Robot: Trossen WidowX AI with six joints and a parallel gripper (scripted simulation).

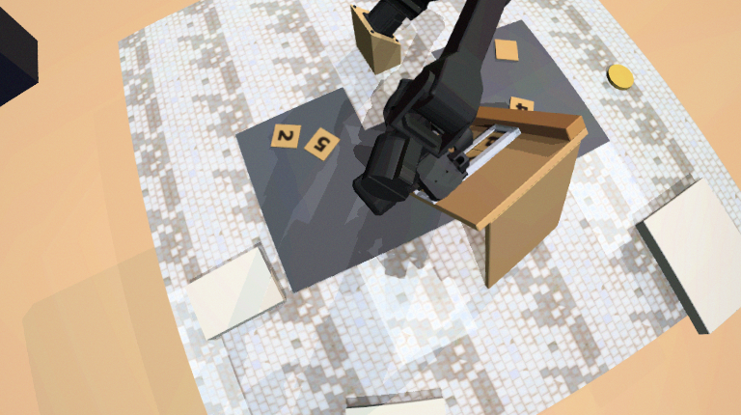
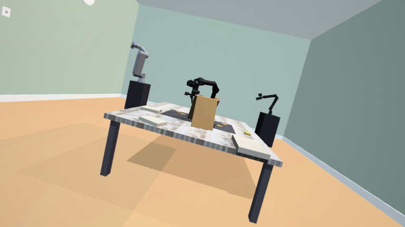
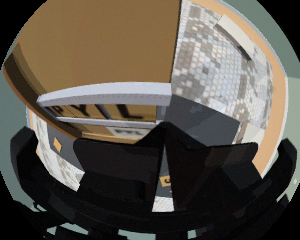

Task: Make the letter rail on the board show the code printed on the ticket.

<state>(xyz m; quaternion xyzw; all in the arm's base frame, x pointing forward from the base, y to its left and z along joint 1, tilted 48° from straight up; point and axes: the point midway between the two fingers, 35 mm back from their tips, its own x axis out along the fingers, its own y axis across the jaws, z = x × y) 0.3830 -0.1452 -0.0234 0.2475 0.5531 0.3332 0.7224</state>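
My gripper tip is now 40 mm to the right of the L tile and 10 mm above it. Round my gripper tip: white ticket: 90 mm below, 50 mm to the left, 50 mm behind; Y tile: 100 mm to the left, 10 mm below, 10 mm behind; P tile: 160 mm to the left, 20 mm behind, 10 mm below.
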